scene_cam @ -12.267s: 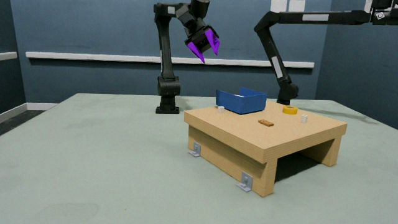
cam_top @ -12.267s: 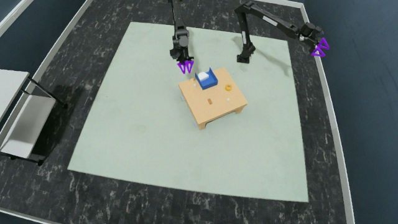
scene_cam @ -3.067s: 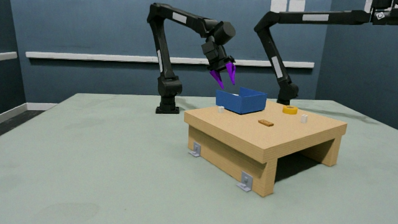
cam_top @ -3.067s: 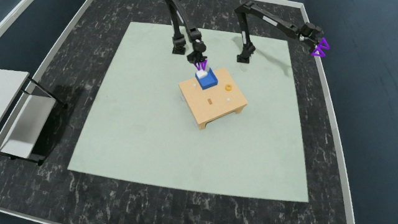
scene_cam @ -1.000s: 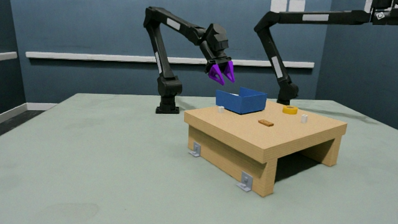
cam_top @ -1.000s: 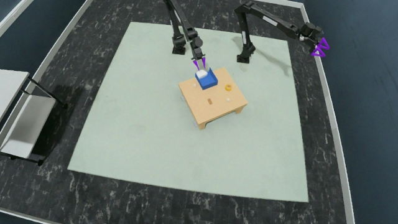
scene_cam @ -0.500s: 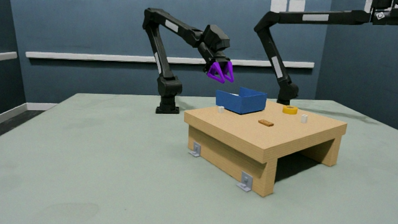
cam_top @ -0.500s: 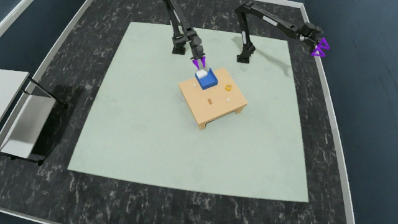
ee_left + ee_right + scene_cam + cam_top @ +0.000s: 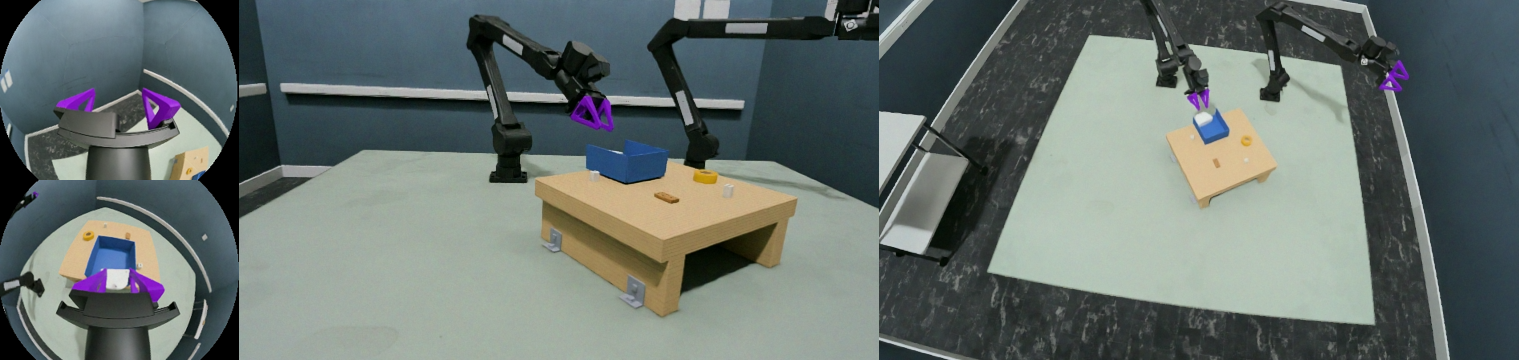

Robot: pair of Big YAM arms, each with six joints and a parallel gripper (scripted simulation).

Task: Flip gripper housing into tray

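Right now my right hand is 10 mm short of the white gripper housing, 10 mm to the right of it and 70 mm above it. The rest, counted from my right hand: blue tray 50 mm ahead, 50 mm to the left, 80 mm below.
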